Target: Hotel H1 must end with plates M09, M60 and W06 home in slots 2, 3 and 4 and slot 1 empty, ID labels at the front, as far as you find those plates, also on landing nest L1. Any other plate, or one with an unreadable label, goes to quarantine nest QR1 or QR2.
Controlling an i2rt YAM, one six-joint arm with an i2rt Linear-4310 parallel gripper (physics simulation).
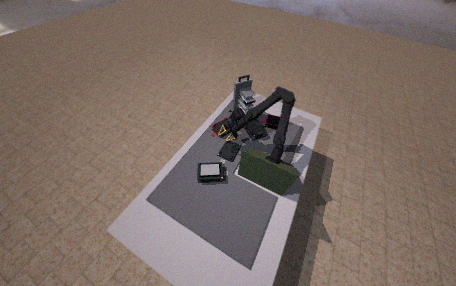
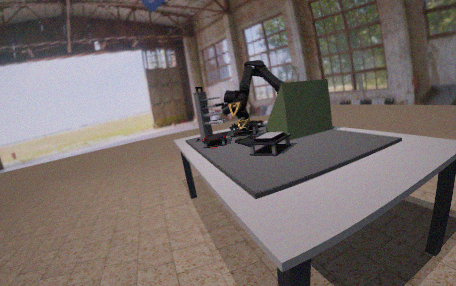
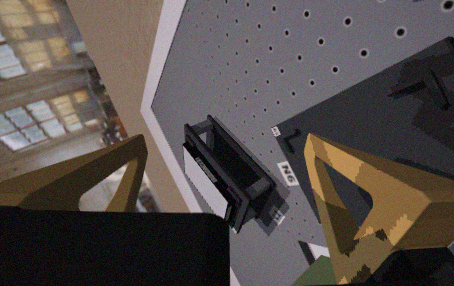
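Note:
A plate with a white top lies on the raised black landing nest L1. It has a barcode label on its side, too small to read. Hotel H1 stands upright at the far end, with several light shelves or plates; which slots are filled and their labels cannot be told. My gripper is open and empty, in the air near the hotel and a red-edged nest. Another red-edged nest stands farther right. Which is QR1 or QR2 is unreadable.
A low dark nest marked N6 lies between L1 and the hotel. A raised dark nest stands behind it, partly under the arm. A tall green block stands beside the arm's base.

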